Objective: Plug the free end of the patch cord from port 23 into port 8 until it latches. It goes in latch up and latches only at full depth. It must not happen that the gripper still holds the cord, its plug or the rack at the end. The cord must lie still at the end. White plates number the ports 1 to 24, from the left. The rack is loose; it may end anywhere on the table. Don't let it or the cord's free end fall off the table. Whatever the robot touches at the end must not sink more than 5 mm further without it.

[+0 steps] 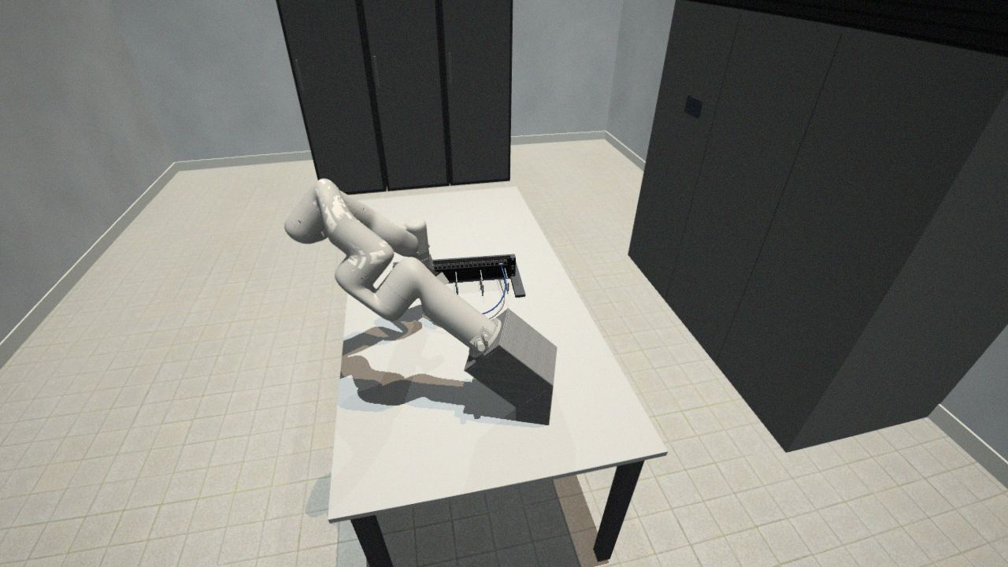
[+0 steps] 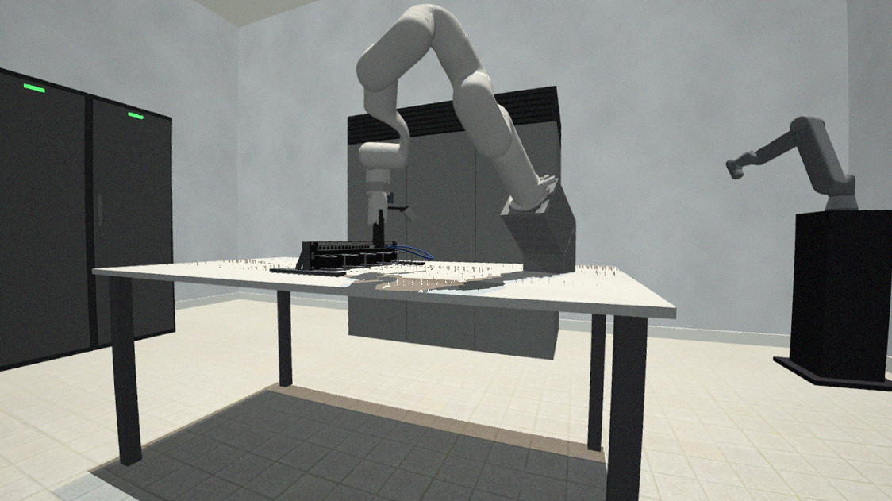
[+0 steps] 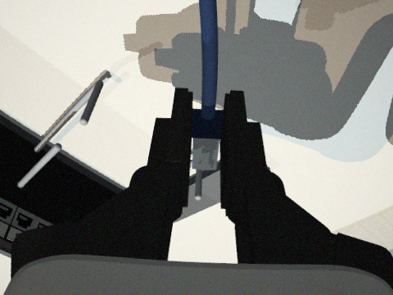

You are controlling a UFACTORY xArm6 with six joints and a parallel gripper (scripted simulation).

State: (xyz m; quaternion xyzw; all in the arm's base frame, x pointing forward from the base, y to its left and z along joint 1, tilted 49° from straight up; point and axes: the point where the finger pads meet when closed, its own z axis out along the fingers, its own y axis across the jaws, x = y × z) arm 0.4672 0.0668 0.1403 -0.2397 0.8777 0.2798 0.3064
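Right now my hand is 1 cm to the right of the patch cord plug, 1 cm short of it and 1 cm above it.
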